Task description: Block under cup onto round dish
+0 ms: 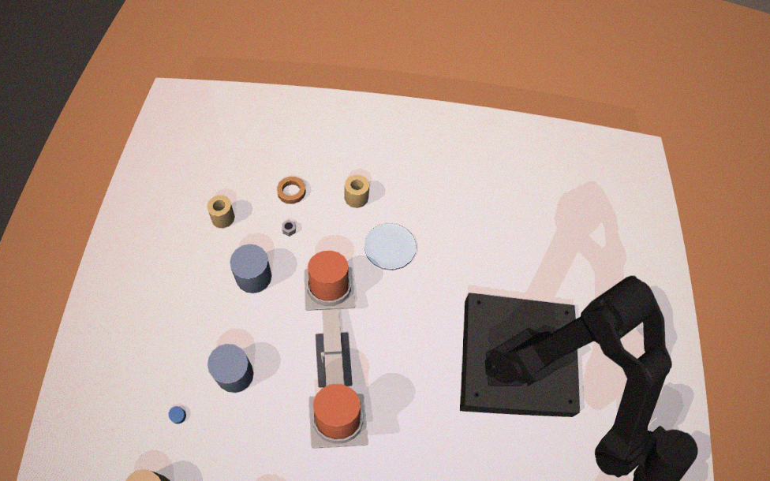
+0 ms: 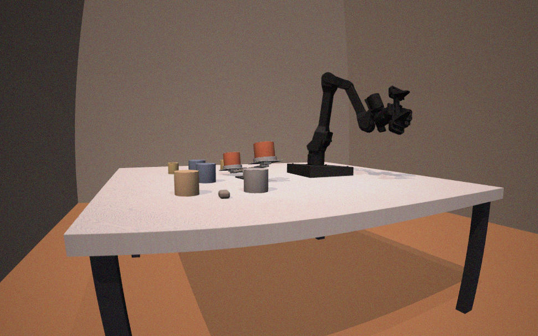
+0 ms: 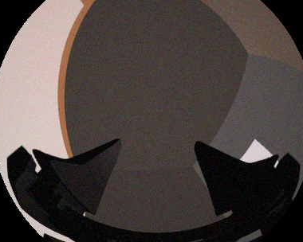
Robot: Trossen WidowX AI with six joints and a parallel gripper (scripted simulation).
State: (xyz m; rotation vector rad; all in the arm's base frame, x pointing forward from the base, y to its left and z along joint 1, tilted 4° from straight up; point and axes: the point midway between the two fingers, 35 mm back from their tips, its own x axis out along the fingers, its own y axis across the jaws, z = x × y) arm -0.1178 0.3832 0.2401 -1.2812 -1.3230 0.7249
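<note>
My gripper tip is now 44 cm short of the green block, 57 cm to the left of it and 26 cm above it. Also, from my gripper tip: pale blue round dish: 32 cm ahead, 67 cm to the right, 29 cm below; then balance: 43 cm ahead, 43 cm to the right, 27 cm below; then balance beam: 43 cm ahead, 43 cm to the right, 26 cm below.
</note>
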